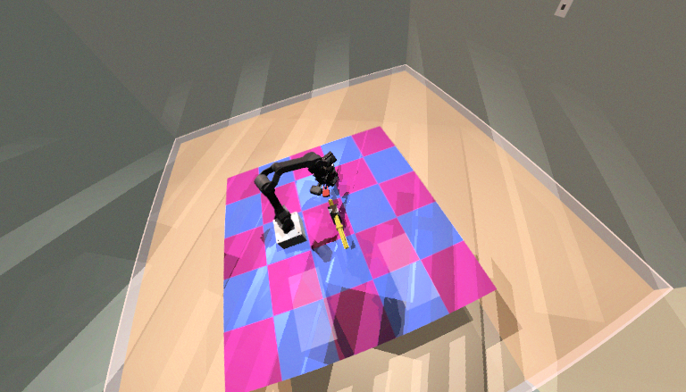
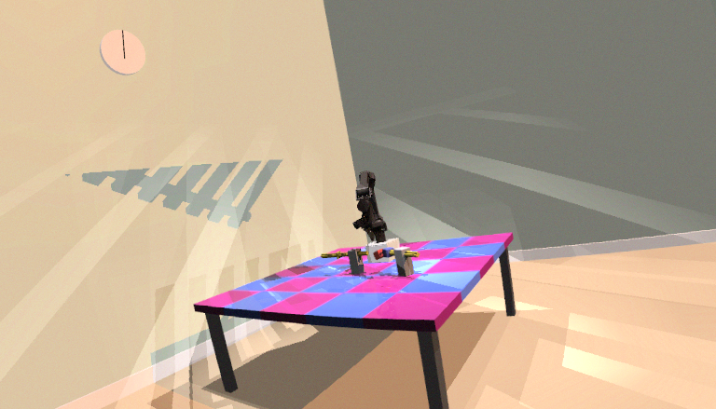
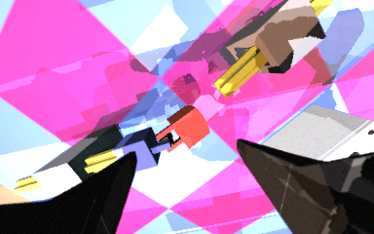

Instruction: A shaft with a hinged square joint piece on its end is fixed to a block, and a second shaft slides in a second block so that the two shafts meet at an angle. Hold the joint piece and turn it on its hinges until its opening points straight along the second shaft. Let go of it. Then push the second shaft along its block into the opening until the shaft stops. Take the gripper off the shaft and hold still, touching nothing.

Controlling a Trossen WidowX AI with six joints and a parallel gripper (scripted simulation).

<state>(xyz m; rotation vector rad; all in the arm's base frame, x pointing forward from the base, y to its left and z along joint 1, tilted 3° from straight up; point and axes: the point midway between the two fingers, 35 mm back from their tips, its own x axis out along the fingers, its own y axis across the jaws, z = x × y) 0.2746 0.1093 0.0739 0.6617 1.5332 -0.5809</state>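
The red-orange joint piece is 70 mm below my gripper tip, 10 mm to the left of it and 10 mm behind it.
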